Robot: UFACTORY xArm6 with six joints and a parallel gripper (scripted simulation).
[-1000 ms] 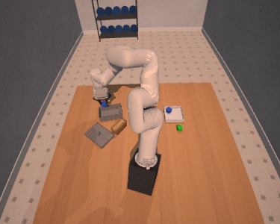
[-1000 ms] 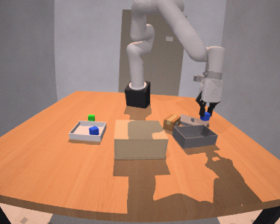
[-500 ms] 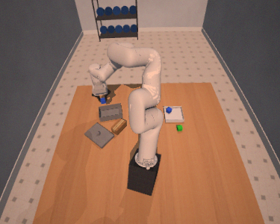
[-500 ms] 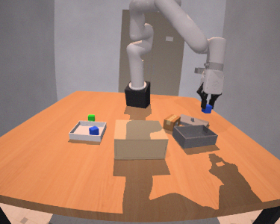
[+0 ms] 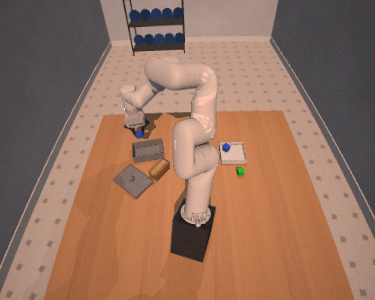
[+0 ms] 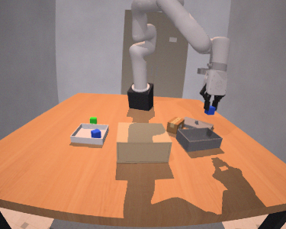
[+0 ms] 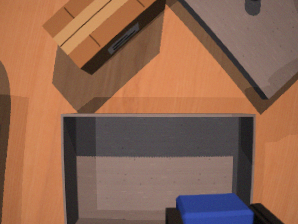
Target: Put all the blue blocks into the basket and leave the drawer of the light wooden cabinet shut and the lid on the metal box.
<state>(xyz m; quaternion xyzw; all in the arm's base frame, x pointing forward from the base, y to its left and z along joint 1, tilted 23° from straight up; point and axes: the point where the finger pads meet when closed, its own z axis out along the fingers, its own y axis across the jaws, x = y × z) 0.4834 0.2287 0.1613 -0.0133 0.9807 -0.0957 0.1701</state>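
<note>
Right now my hand is 13 cm past the white basket, 51 cm to the left of it and 17 cm above it. Round my hand: small brown box 16 cm behind, 7 cm to the right, 15 cm below; then grey metal box 3 cm to the right, 16 cm below; then red block 15 cm behind, 9 cm to the right, 17 cm below.
</note>
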